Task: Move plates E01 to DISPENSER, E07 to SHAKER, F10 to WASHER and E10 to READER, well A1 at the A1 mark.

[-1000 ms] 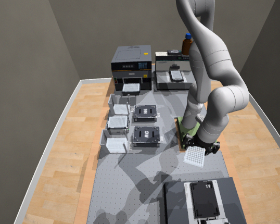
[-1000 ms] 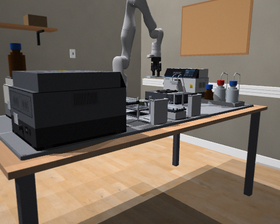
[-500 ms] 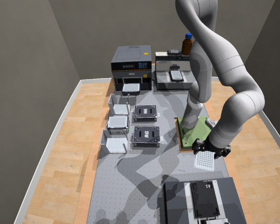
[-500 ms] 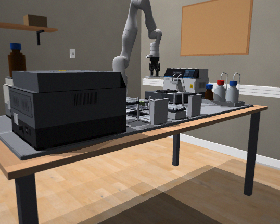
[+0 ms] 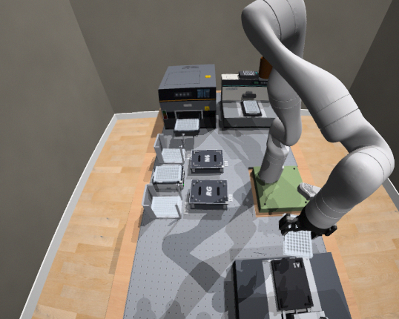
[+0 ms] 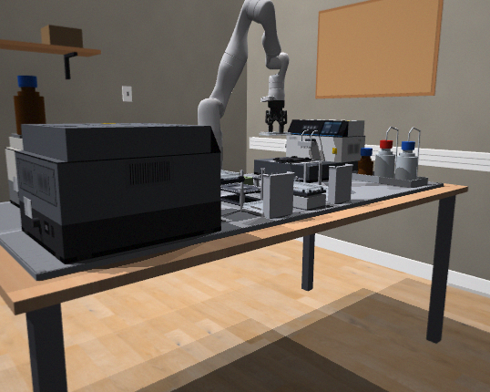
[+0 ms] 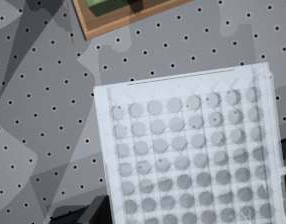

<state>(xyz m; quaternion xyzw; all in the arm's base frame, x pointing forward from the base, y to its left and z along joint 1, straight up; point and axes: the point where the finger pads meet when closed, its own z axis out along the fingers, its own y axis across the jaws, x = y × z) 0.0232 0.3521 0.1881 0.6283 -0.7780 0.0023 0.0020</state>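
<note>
Right now the washer nest is 14 cm below my hand and 12 cm to the left of it. The rest, counted from my hand: DONE label 37 cm ahead, 22 cm below, 20 cm to the right; then nest RG 26 cm ahead, 25 cm to the right, 16 cm below; then A1 corner mark 20 cm to the right, 19 cm ahead, 16 cm below.
</note>
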